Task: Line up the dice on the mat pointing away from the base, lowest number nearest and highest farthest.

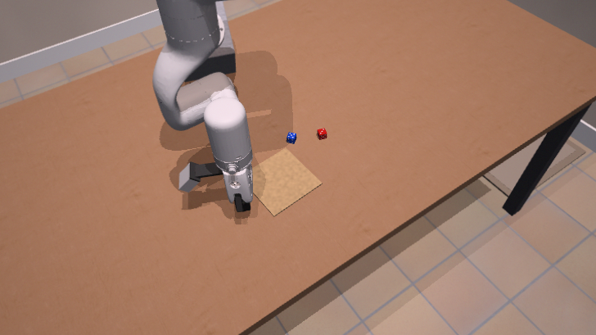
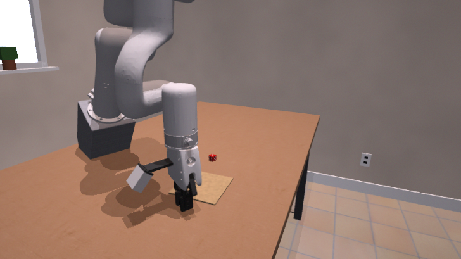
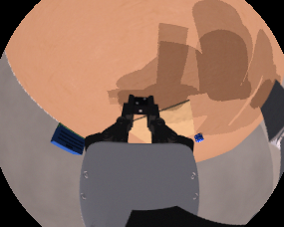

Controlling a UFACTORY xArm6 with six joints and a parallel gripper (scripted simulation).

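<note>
My hand is 10 cm to the right of the tan mat and 2 cm above it. From my hand the other things lie so: red die (27 cm to the left, 5 cm behind, 1 cm below); then black die (1 cm below); then blue die (20 cm to the left, 8 cm behind, 1 cm below).
</note>
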